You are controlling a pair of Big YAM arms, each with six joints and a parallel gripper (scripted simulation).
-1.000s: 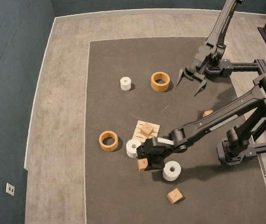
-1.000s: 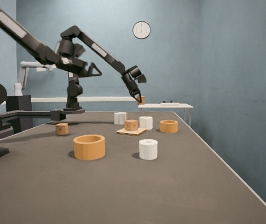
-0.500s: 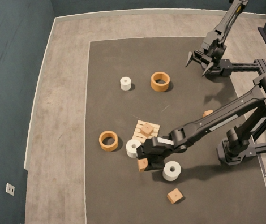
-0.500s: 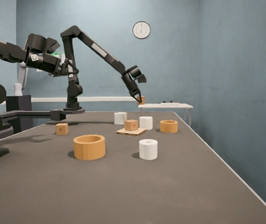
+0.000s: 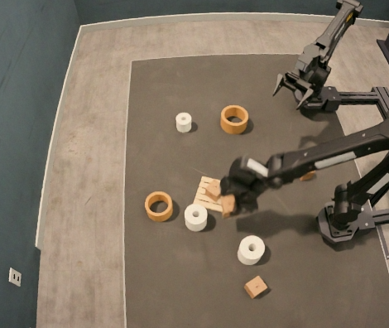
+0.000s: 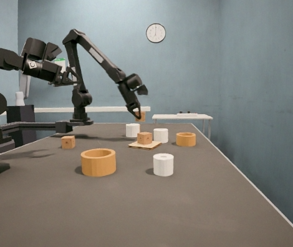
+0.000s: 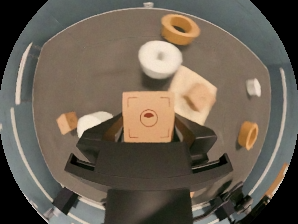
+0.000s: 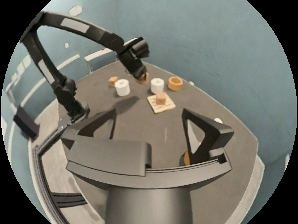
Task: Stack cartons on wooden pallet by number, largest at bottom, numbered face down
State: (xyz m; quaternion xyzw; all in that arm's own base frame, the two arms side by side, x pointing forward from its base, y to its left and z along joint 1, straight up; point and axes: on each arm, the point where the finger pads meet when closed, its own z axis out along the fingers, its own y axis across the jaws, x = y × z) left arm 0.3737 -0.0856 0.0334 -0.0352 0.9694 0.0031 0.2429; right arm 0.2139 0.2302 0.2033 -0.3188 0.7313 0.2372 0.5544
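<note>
Now: left hand 50 mm short of the carton, 100 mm to the left of it and 90 mm above it. Also, from my left hand: wooden pallet: 50 mm ahead, 100 mm to the right, 120 mm below.
</note>
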